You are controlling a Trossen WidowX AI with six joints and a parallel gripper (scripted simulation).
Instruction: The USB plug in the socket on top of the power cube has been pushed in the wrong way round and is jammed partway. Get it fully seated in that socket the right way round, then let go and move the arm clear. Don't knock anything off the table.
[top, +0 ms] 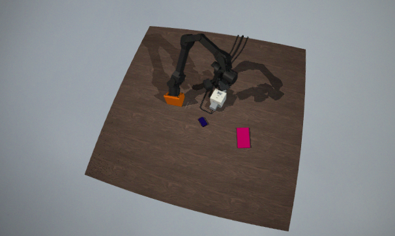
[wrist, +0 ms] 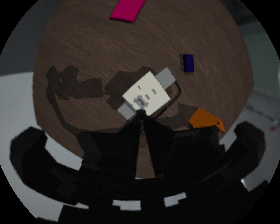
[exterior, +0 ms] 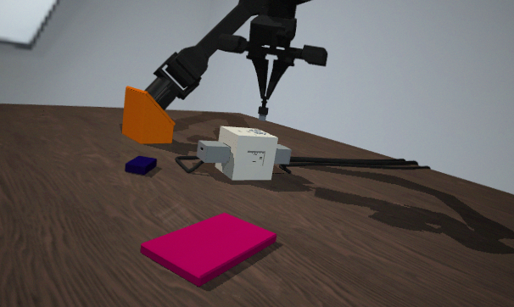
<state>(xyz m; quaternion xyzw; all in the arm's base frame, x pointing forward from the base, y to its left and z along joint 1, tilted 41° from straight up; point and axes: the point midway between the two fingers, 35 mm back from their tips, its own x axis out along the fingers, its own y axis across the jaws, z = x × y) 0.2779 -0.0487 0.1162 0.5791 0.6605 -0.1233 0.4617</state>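
The black usb plug is 2 cm below my gripper tip. Also, from my gripper tip: dark blue block 18 cm to the right, 13 cm below, 9 cm behind; then flat magenta slab 26 cm to the right, 17 cm ahead, 13 cm below.
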